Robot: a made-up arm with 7 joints. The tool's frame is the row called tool.
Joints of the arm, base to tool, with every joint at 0 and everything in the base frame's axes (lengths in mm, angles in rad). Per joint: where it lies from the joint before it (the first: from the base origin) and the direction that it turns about. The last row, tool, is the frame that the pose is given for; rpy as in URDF.
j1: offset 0 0 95 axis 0 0 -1
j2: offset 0 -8 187 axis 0 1 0
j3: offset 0 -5 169 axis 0 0 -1
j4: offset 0 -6 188 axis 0 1 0
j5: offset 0 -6 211 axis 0 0 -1
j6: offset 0 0 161 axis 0 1 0
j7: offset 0 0 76 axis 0 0 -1
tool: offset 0 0 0 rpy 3.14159 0 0
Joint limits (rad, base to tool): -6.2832..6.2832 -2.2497..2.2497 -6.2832..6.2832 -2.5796..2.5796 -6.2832..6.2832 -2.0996..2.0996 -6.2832..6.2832
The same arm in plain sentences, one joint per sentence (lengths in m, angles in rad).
The arm has seven revolute joints in a row. What follows holds with every joint at zero, and every direction is one of the base frame's. Joint 1 sits 0.0950 m along +z from the base frame's origin and rotates about -z, from -6.2832 to 6.2832 rad. Joint 2 sits 0.0080 m along -y and 0.1870 m along +z from joint 1 and rotates about +y, from -2.2497 to 2.2497 rad. Joint 3 sits 0.0050 m along -y and 0.1690 m along +z from joint 2 and rotates about -z, from -6.2832 to 6.2832 rad. Joint 4 sits 0.0060 m along -y and 0.1880 m along +z from joint 3 and rotates about +y, from -2.5796 to 2.5796 rad. Joint 5 sits 0.0060 m along -y and 0.2110 m along +z from joint 4 and rotates about -z, from -6.2832 to 6.2832 rad. Joint 6 sits 0.1610 m along +z from joint 5 and rotates about +y, from -2.0996 to 2.0996 rad. Joint 7 sits 0.0760 m along +z from joint 6 and rotates about -z, from -6.2832 to 6.2832 rad. The tool frame, which is the frame that the pose is given for, sits at the same point as joint 7; its axes are the base frame's turned by roll 3.1416, pitch 0.0000 and yaw 0.0000 rad (as in URDF: about the fixed x, then y, then z).
